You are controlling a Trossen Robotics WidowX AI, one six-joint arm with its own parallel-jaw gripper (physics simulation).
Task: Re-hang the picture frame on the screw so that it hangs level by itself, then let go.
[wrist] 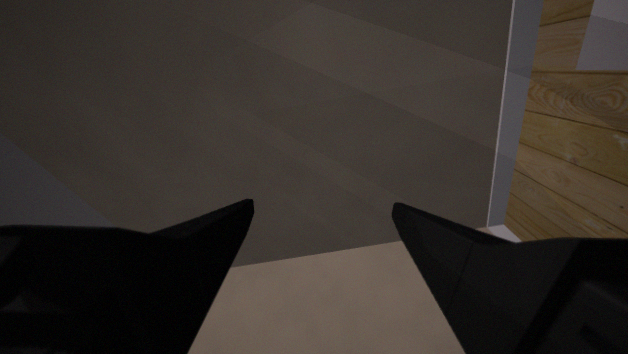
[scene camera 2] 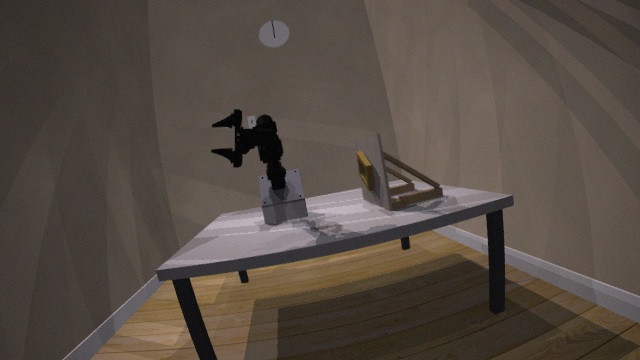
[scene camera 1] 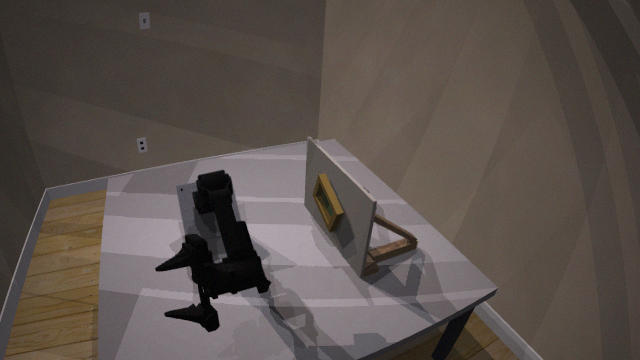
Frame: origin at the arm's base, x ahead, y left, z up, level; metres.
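Where they show: gripper, fingertip midpoint: point(wrist: 323, 207) point(scene camera 2: 211, 138) point(scene camera 1: 160, 293); arm's base at its link origin: point(scene camera 2: 278, 184) point(scene camera 1: 205, 204).
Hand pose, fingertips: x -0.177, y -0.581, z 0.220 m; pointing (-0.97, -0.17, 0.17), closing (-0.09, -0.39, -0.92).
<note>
Things, the pixels of their top centre, and the offset from my fingertips. "spot": a spot on its surface instead. Level surfaces: height alone.
- small gold picture frame at its top centre: point(scene camera 1: 329, 180) point(scene camera 2: 361, 150) dz -0.131, dx +0.580, dy +0.444 m
- upright grey board at a spot on its surface: point(scene camera 1: 357, 217) spot: dz -0.176, dx +0.597, dy +0.280 m
- table at its surface level: dz -0.385 m
A small gold picture frame point(scene camera 1: 334, 198) point(scene camera 2: 369, 175) is against the front face of an upright grey board point(scene camera 1: 357, 217) point(scene camera 2: 373, 149). The frame is tilted, with its end nearer the table's front edge lower. The screw and the back of the frame are hidden. My gripper point(scene camera 1: 161, 292) point(scene camera 2: 212, 138) point(wrist: 323, 207) is open and empty. It is raised above the table, well apart from the frame, and its fingers point away from the board. The picture frame does not show in the wrist view.
The board stands on the table point(scene camera 1: 270, 182) point(scene camera 2: 235, 245) with wooden braces point(scene camera 1: 392, 249) point(scene camera 2: 422, 195) behind it. The arm's grey base point(scene camera 2: 285, 212) stands on the table to the left of the board. Walls rise behind the table.
</note>
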